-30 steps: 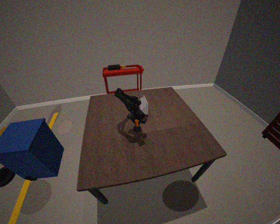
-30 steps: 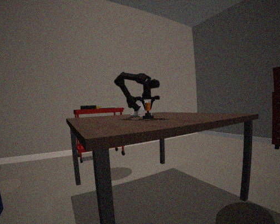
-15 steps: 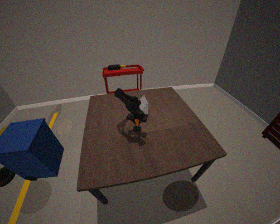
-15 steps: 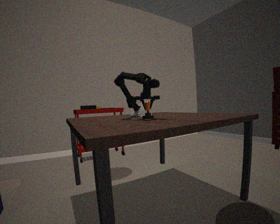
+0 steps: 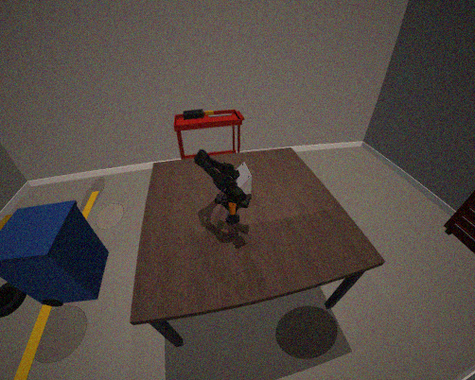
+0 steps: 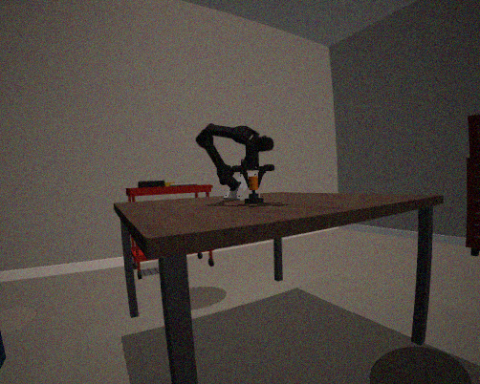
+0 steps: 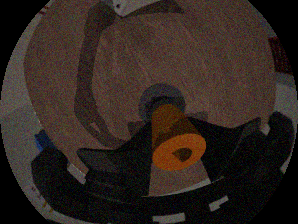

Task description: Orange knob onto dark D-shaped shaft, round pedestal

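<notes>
The orange knob lies 20 mm above my gripper tip. Also, from my gripper tip: round dark pedestal (40 mm below).
</notes>
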